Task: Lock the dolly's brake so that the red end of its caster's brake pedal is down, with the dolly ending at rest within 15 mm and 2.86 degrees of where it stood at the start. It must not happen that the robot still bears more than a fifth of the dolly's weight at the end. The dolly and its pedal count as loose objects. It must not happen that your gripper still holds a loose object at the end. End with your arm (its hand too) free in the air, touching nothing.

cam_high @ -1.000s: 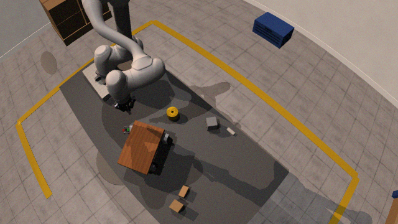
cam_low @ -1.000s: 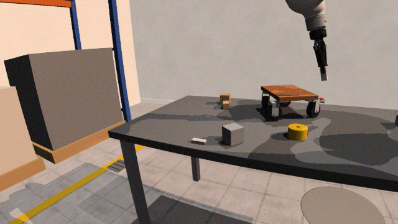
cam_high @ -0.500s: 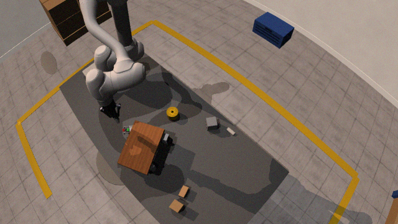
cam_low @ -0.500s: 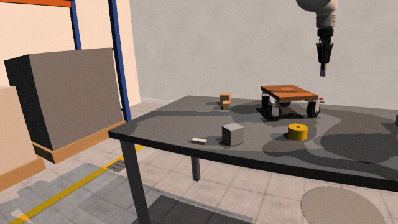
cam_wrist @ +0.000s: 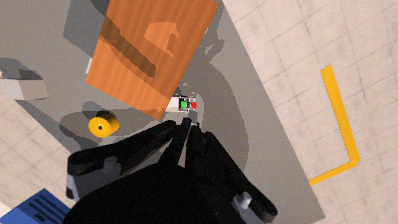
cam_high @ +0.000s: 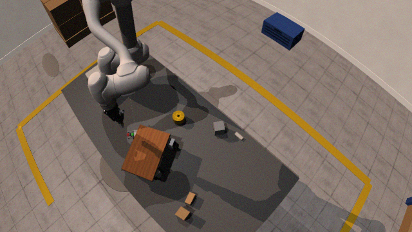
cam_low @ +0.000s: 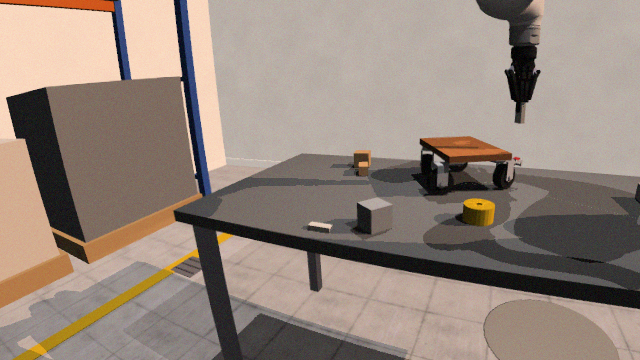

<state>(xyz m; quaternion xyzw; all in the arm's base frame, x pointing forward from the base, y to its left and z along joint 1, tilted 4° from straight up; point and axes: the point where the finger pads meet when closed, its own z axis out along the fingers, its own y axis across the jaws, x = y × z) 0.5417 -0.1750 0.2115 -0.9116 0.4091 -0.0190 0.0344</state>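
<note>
Right now the brake pedal is 1 cm ahead of my hand, 1 cm to the left of it and 16 cm below it. Also, from my hand: grey cube 31 cm ahead, 47 cm to the left, 21 cm below; then yellow cylinder 9 cm ahead, 34 cm to the left, 22 cm below; then small pale block 43 cm ahead, 53 cm to the left, 23 cm below.
</note>
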